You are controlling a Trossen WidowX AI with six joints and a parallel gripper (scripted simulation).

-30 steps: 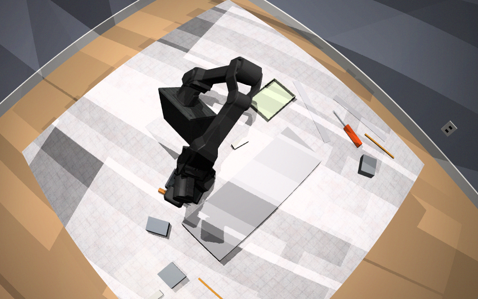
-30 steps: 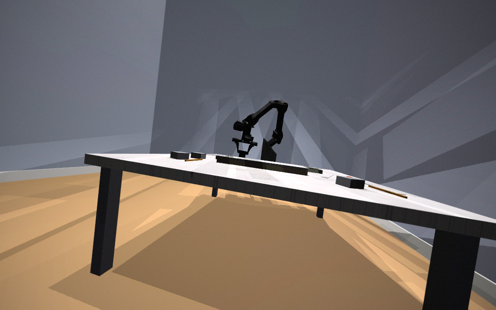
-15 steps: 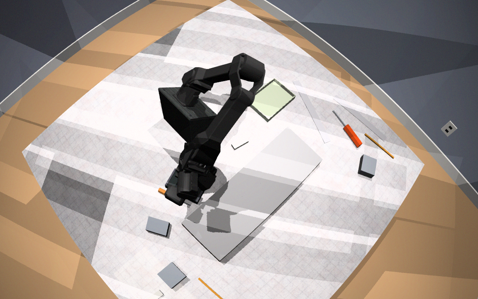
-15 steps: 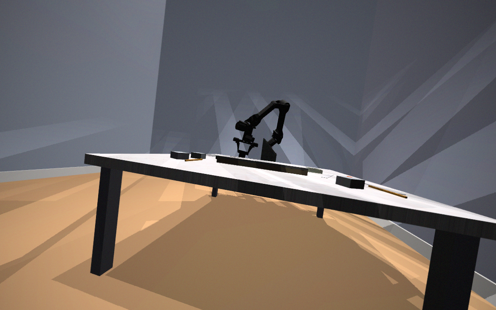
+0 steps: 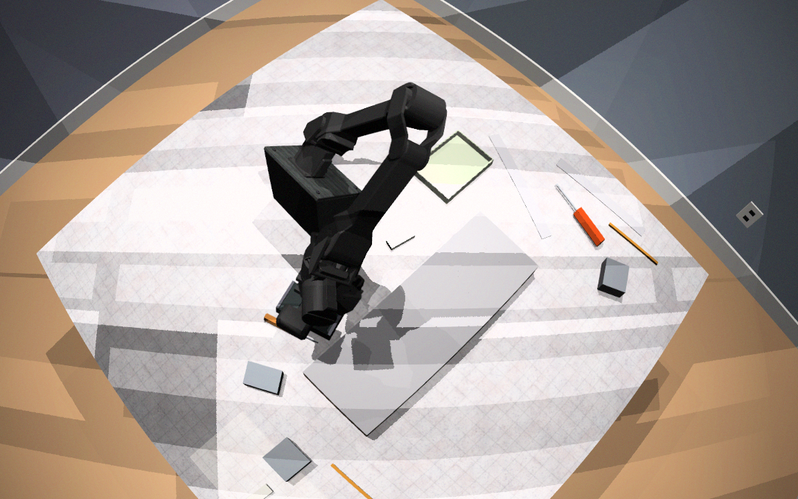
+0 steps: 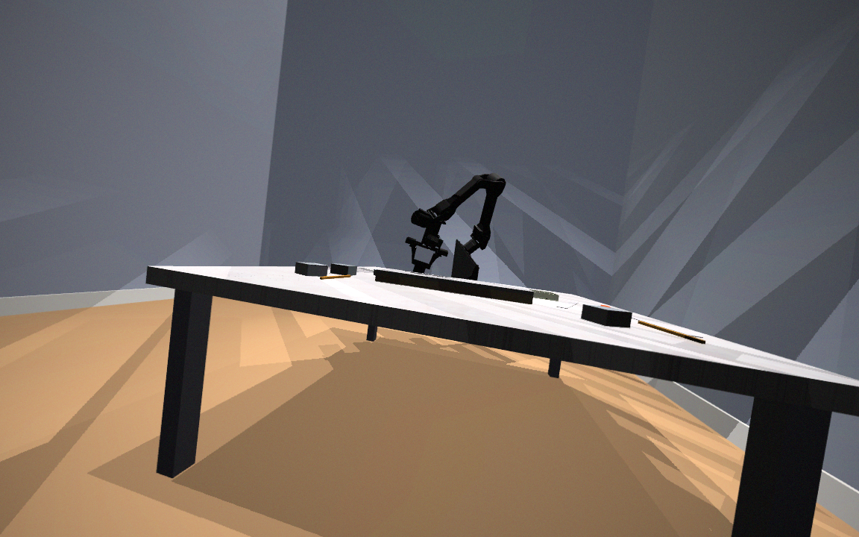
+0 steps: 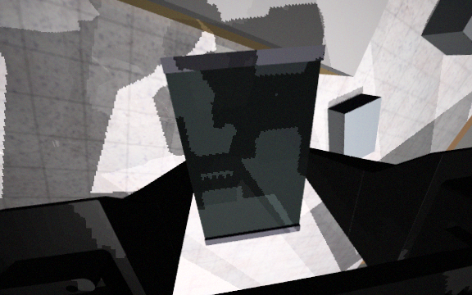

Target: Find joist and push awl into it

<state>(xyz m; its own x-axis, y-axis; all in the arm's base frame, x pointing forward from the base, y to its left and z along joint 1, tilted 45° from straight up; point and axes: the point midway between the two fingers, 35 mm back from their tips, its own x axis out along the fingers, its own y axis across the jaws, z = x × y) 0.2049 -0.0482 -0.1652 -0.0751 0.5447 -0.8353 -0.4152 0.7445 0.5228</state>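
The stud finder lies 2 cm below my gripper tip, 1 cm to the right of it and 1 cm behind it. Also, from my gripper tip: pale green tray 48 cm to the left, 9 cm behind, 5 cm below; then awl 6 cm below, 4 cm to the right.
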